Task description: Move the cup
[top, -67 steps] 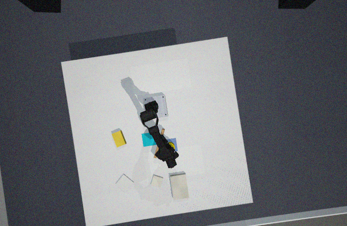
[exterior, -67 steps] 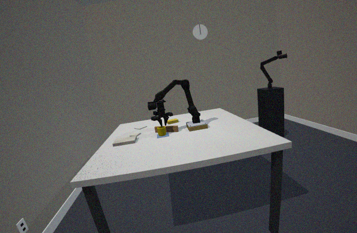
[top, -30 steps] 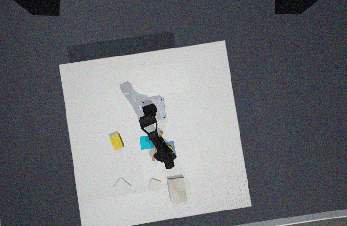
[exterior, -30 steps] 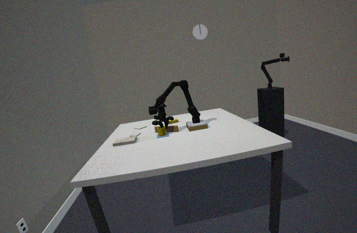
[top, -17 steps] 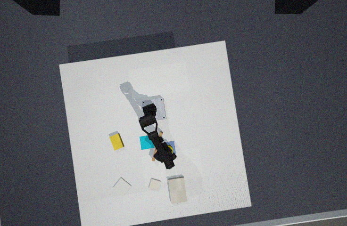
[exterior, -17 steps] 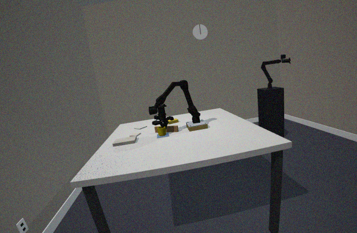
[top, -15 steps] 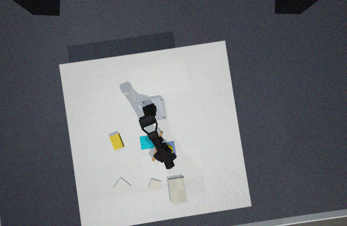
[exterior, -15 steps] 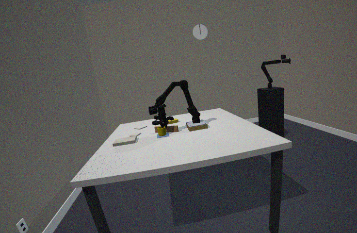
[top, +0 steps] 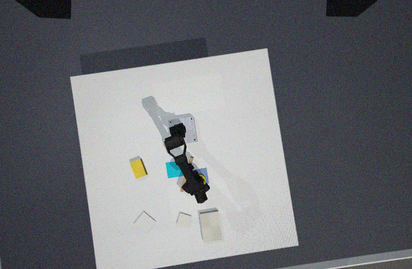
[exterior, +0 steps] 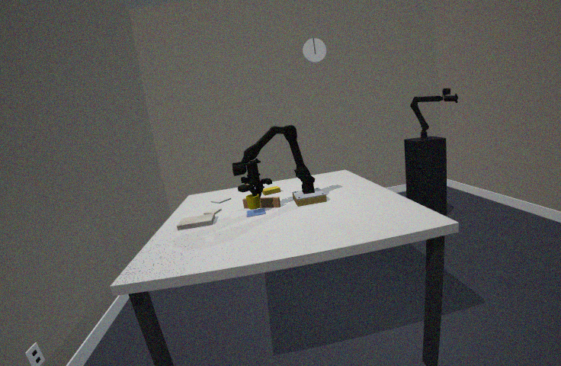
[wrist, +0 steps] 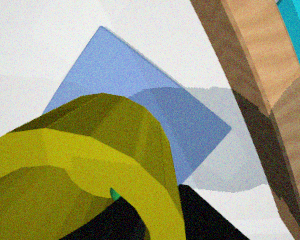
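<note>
Now: the green marble 20 mm to the left of my gripper tip and 20 mm below it. From my gripper tip the other things lie so: blue pad (70 mm below, 20 mm to the left, 20 mm ahead); then yellow cup (20 mm to the left, 20 mm ahead); then wooden bar (60 mm to the right, 50 mm below, 10 mm behind).
</note>
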